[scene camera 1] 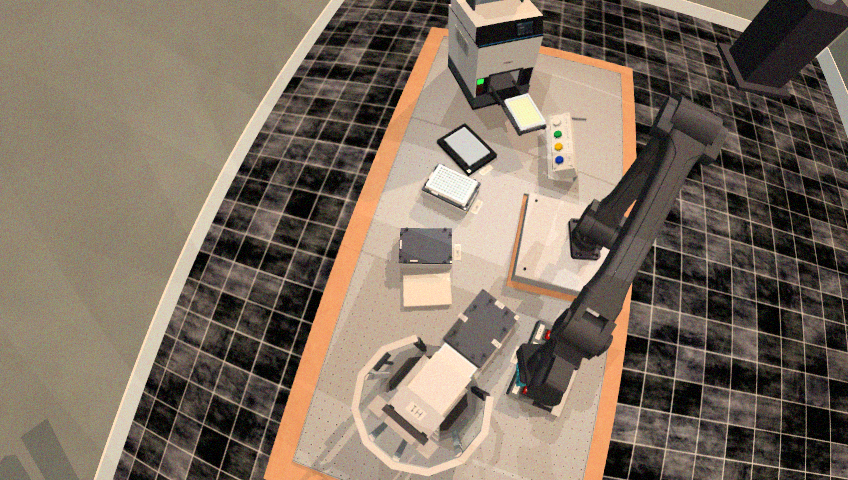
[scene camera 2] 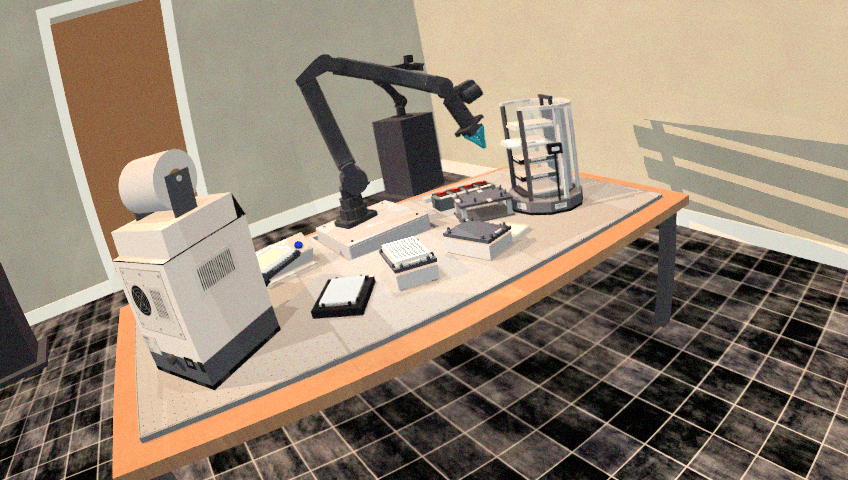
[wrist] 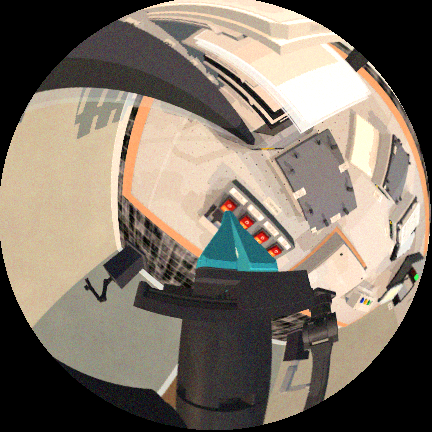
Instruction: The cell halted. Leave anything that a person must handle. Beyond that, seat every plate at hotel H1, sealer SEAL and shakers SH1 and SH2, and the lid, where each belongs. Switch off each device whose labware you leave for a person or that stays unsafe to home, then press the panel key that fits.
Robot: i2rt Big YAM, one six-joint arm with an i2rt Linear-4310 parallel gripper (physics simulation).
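Frame: origin at the arm's base, x ahead, y left, z up, level; metres.
Seen in the pictures: gripper, fingertip midpoint: (scene camera 1: 518, 385) (scene camera 2: 484, 148) (wrist: 226, 214); arm's base at its link origin: (scene camera 1: 583, 240) (scene camera 2: 356, 220) (wrist: 318, 295).
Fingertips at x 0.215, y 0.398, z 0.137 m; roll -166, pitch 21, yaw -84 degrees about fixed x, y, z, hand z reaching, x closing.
Offsets run from my fingertips to a thing's top centre. "spot": to the spot under its first point. Level surfaces: height alone.
My gripper (scene camera 1: 518, 369) (scene camera 2: 483, 145) (wrist: 226, 214) is shut and empty, its teal fingertips above the box with several red switches @(dx -0.113, dy -0.040, dz -0.122 m) (scene camera 2: 443, 202) (wrist: 246, 222); in the wrist view the tips overlap the box near its end switch. Hotel H1 (scene camera 1: 357, 405) (scene camera 2: 521, 127) holds stacked plates, and one white plate (scene camera 2: 523, 143) (wrist: 325, 85) sticks out. A yellow-topped plate @(dx -0.043, dy -0.795, dz -0.059 m) (scene camera 1: 524, 113) (scene camera 2: 274, 261) lies on the tray of the sealer @(dx +0.065, dy -1.035, dz +0.281 m) (scene camera 1: 505, 59) (scene camera 2: 220, 291). A white well plate @(dx +0.175, dy -0.534, dz -0.106 m) (scene camera 1: 452, 185) (scene camera 2: 407, 249) sits on a raised nest. A pale flat piece @(dx +0.133, dy -0.702, dz -0.147 m) (scene camera 1: 467, 147) (scene camera 2: 343, 291) lies in a low black nest.
A dark pinned platform @(dx +0.075, dy -0.135, dz -0.099 m) (scene camera 1: 483, 327) (scene camera 2: 482, 193) (wrist: 320, 180) stands between hotel and switch box. Another dark one @(spot: dx +0.232, dy -0.346, dz -0.120 m) (scene camera 1: 426, 245) (scene camera 2: 479, 230) stands beside a cream pad @(dx +0.223, dy -0.234, dz -0.161 m) (scene camera 1: 427, 289) (wrist: 365, 142). The key panel @(dz -0.172 m) (scene camera 1: 551, 160) has white, green, yellow and blue keys. The sealer shows a green light.
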